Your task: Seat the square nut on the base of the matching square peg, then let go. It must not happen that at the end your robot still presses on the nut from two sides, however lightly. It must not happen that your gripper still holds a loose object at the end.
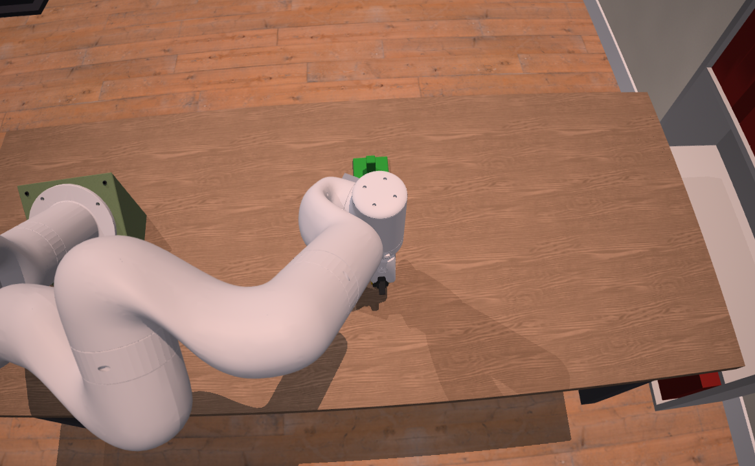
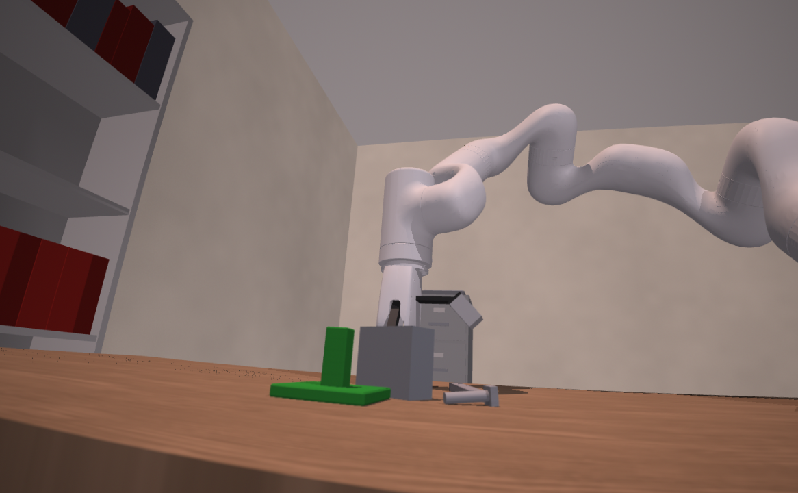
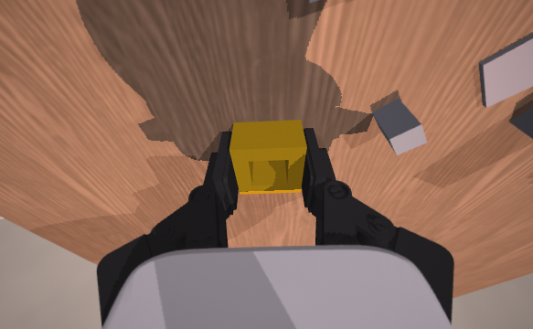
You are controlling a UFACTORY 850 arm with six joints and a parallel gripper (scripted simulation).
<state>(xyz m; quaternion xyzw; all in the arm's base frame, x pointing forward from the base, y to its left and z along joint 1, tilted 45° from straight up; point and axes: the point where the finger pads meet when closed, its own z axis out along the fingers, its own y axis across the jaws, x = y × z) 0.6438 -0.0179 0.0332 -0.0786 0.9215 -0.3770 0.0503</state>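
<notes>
Now: hand 170 mm to the right of the grey block, 50 mm past it and 10 mm below it. Also, from my hand: small grey cube (70 mm to the left, 30 mm behind, 10 mm below); long grey bar (110 mm behind, 80 mm to the left, 20 mm below); flat grey tile (120 mm to the left, 60 mm behind, 20 mm below).
</notes>
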